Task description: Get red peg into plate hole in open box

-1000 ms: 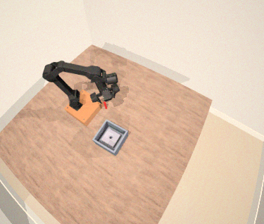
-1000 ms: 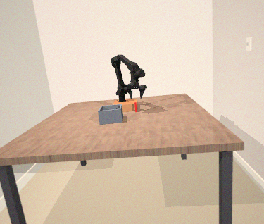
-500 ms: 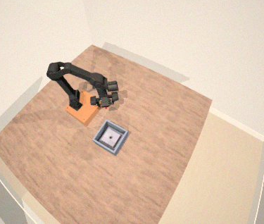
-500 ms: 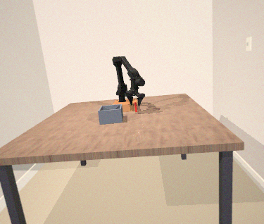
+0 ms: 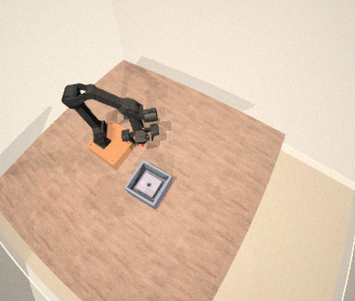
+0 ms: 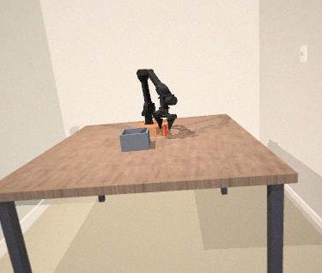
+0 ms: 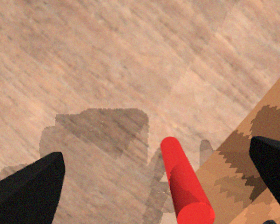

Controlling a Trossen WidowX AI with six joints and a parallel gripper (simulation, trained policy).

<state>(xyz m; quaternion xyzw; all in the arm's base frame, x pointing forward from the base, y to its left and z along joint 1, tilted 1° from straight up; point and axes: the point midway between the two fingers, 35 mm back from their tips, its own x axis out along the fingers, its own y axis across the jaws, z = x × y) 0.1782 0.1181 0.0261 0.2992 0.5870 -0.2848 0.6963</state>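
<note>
Right now the red peg is 20 mm behind my gripper tip and 10 mm below it. From my gripper tip the other things lie so: grey box (150 mm ahead, 170 mm to the right, 30 mm below); then pale plate (150 mm ahead, 170 mm to the right, 10 mm below).
</note>
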